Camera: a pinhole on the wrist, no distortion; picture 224 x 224 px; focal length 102.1 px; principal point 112.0 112.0 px. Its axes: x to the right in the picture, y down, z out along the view. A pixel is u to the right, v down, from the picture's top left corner.
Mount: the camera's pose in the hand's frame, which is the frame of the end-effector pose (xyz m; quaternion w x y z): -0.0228 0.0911 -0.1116 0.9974 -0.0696 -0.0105 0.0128
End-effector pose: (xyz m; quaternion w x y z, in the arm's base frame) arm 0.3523 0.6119 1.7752 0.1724 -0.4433 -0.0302 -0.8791
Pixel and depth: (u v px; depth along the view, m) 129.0 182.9 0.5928
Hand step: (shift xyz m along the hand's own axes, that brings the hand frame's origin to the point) 0.0525 0.5834 0.4199
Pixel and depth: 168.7 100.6 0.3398
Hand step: 0.1590 0.1057 0.2337
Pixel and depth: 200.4 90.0 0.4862
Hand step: 0.3894 0.0661 0.3924
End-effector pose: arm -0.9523 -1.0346 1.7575 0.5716 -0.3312 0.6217 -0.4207
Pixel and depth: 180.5 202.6 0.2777
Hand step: 0.1512 0.3786 0.1326
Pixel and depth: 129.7 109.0 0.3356
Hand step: 0.0280 0.1294 0.2232
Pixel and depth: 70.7 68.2 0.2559
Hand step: -0.1294 0.0151 0.1551
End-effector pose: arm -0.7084 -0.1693 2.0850 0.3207 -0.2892 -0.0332 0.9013
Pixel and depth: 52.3 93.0 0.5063
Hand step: -0.3279 0.0600 0.3971
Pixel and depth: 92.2 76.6 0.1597
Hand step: -0.0561 0.0576 0.0536
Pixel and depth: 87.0 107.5 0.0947
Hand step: -0.0480 0.0995 -0.0177
